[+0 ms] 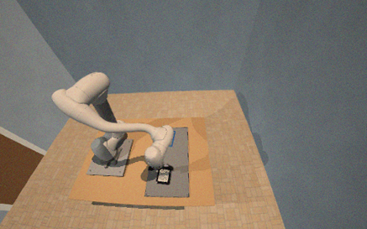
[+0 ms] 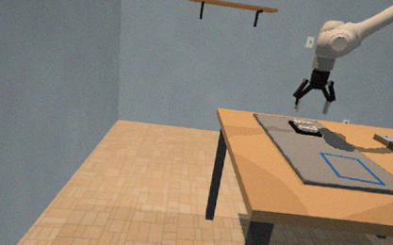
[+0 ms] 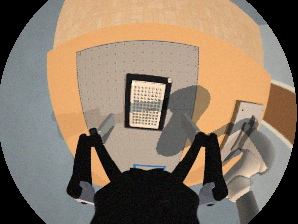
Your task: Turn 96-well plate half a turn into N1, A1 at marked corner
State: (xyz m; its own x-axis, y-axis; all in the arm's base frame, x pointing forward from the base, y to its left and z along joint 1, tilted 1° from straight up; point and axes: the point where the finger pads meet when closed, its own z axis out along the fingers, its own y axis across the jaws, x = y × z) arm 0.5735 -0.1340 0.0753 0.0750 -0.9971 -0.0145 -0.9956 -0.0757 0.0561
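The white 96-well plate lies 8 cm below my hand. From my hand the other things lie so: black plate nest N1 (10 cm below).
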